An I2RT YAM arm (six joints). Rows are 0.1 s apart.
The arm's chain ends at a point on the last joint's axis. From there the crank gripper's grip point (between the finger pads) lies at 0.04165 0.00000 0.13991 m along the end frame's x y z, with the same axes.
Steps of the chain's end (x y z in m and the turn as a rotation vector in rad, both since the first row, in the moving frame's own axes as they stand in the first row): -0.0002, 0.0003, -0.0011, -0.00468, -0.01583, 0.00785; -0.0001, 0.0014, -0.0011, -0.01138, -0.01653, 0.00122; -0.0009, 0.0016, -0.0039, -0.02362, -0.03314, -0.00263; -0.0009, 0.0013, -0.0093, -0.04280, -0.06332, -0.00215; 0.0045, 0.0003, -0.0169, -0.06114, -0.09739, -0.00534
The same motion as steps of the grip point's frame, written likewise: -0.0024, 0.0013, -0.0005, -0.00468, -0.01583, 0.00785; -0.0024, 0.0030, -0.0004, -0.01138, -0.01653, 0.00122; -0.0056, 0.0048, -0.0026, -0.02362, -0.03314, -0.00263; -0.0098, 0.0073, -0.0071, -0.04280, -0.06332, -0.00215; -0.0093, 0.0088, -0.0138, -0.06114, -0.09739, -0.00534
